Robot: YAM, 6 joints.
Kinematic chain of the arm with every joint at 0, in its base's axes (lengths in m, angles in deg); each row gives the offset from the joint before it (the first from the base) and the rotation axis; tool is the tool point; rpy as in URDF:
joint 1: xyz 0 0 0.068 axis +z
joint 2: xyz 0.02 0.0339 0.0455 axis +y
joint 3: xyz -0.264 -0.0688 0 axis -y
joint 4: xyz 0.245 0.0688 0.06 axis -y
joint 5: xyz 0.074 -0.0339 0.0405 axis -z
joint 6: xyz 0.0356 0 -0.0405 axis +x
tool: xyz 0 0 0 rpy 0 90 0
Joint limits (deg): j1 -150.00..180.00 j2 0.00..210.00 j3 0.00..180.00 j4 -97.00..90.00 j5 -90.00..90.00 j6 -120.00..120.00
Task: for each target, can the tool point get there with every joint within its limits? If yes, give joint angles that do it. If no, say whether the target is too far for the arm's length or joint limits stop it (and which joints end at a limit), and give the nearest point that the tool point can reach.
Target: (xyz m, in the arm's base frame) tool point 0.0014 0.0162 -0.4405
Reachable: no: joint limits stop it (at a limit: joint 2) | nearest point 0.0064 0.0738 -0.3355 | short by 0.120 m
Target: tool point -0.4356 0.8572 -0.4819
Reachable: no: too far | nearest point -0.2501 0.4921 -0.2157 | short by 0.488 m
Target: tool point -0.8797 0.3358 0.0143
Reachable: no: too far | nearest point -0.6000 0.2290 0.0465 | short by 0.301 m
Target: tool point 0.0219 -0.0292 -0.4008
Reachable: no: joint limits stop it (at a limit: joint 2) | nearest point 0.0438 -0.0585 -0.3349 | short by 0.075 m
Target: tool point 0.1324 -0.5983 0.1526
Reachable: yes | joints -79.11 158.88 143.06 -10.67 -28.55 -90.95
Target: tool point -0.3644 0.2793 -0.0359
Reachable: yes | joints 140.66 163.63 120.62 -65.92 -24.85 -72.84
